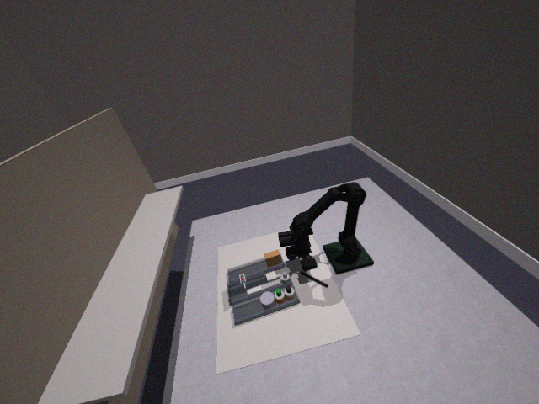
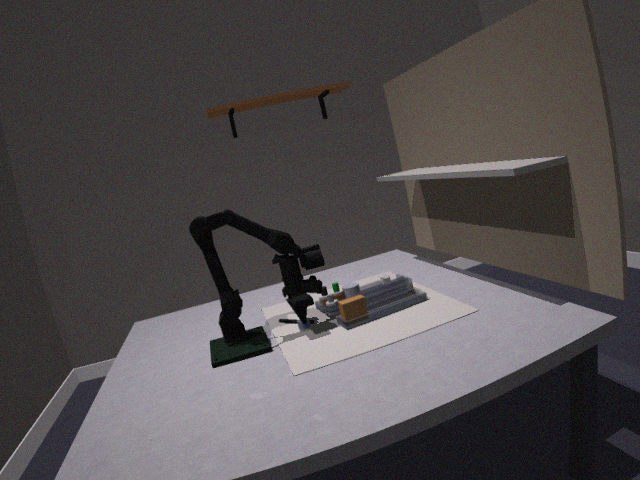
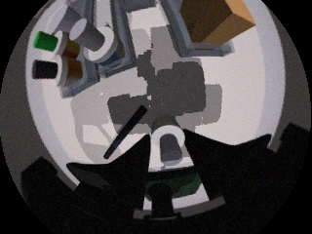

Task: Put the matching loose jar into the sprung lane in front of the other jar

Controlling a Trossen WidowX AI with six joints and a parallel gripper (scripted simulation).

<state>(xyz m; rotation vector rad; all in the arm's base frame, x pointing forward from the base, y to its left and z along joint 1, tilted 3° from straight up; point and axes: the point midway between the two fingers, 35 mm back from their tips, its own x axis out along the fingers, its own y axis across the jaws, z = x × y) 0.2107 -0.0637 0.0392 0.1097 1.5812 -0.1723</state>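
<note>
Right now the black rod is 80 mm to the left of my gripper tip and 20 mm below it. From my gripper tip the other things lie so: grey lane rack (260 mm ahead, 10 mm to the right, 10 mm below); orange box (130 mm ahead, 100 mm to the right, 10 mm above).
</note>
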